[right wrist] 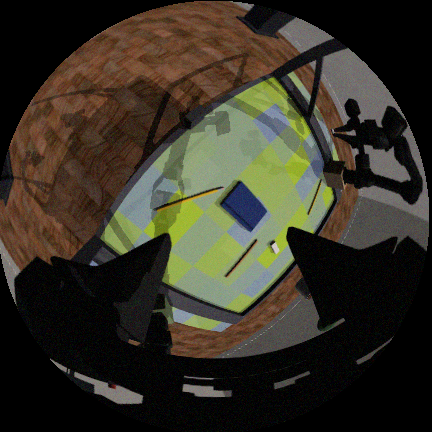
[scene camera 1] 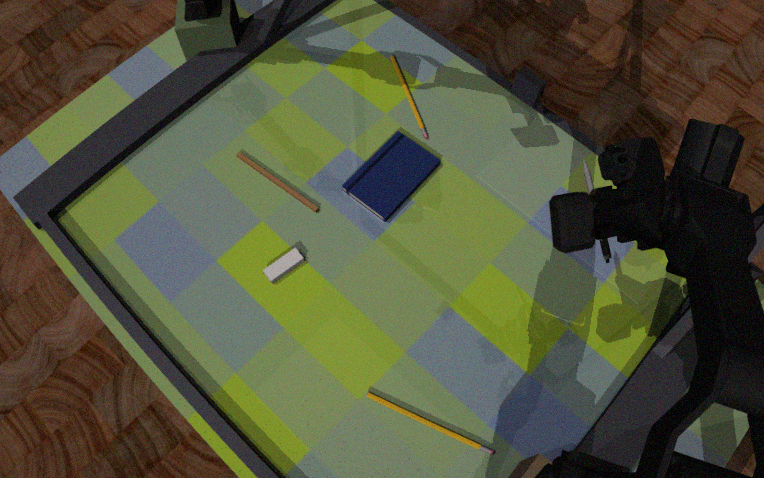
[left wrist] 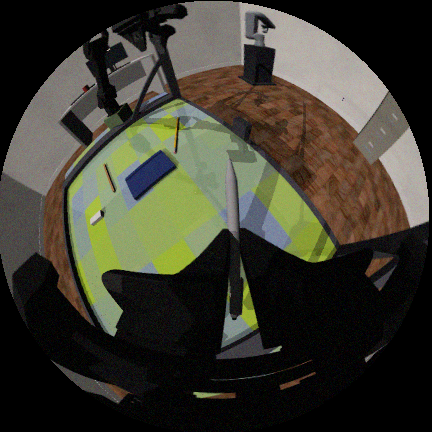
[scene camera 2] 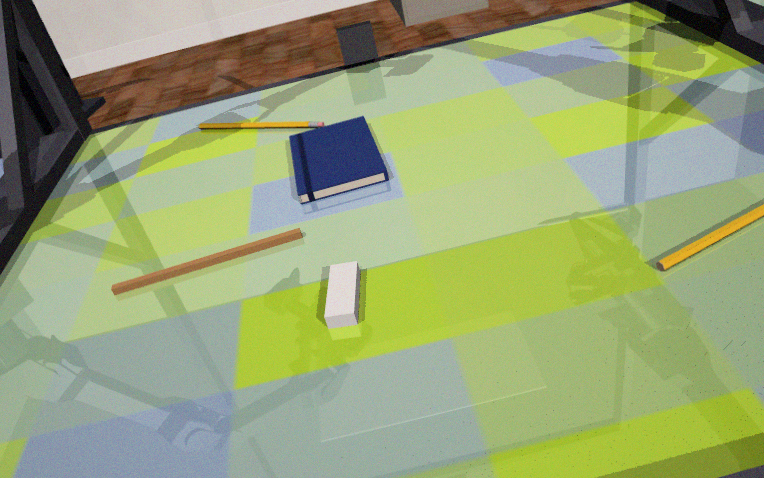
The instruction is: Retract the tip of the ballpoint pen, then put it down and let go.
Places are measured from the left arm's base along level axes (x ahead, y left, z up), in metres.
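Pixels of known places: left gripper, fingertip midpoint: (right wrist: 331, 131) (scene camera 1: 593, 201) (left wrist: 233, 233); right gripper, fingertip midpoint: (right wrist: 230, 236) (left wrist: 154, 52); left arm's base, origin of the base link: (right wrist: 344, 175); right arm's base, origin of the base link: (right wrist: 155, 317) (scene camera 1: 203, 6) (left wrist: 114, 110).
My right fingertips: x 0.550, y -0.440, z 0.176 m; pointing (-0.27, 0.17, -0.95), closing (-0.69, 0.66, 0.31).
Note:
For each thing: its top centre in the pictures, then the offset to it from my right fingertips.
- dark blue notebook, middle of its top: (scene camera 2: 333, 151) (scene camera 1: 391, 172) (left wrist: 146, 171) (right wrist: 246, 208) 0.078 m back, 0.165 m left, 0.268 m down
- white eraser, middle of its top: (scene camera 2: 341, 287) (scene camera 1: 283, 264) (left wrist: 94, 216) 0.058 m back, 0.393 m left, 0.268 m down
- brown stick, middle of its top: (scene camera 2: 206, 258) (scene camera 1: 276, 180) (right wrist: 241, 259) 0.056 m ahead, 0.295 m left, 0.273 m down
The ballpoint pen (scene camera 1: 588, 175) (left wrist: 232, 202) is slim, with a light grey, tapered front and a dark rear end. It is held off the table. In the left wrist view its pointed end faces up the picture, away from the wrist; whether the writing tip is out is too small to tell. My left gripper (scene camera 1: 598, 217) (left wrist: 233, 233) is shut on the pen's middle, above the table's right part in scene camera 1. The pen does not show in scene camera 2. My right gripper (right wrist: 230, 236) is open and empty, its fingers wide apart.
On the checkered table lie a dark blue notebook (scene camera 1: 392, 175) (scene camera 2: 339, 157), a white eraser (scene camera 1: 283, 264) (scene camera 2: 342, 293), a brown stick (scene camera 1: 278, 181) (scene camera 2: 208, 260) and two yellow pencils, one behind the notebook (scene camera 2: 336, 160) in scene camera 2. A dark frame (scene camera 1: 135, 121) edges the table.

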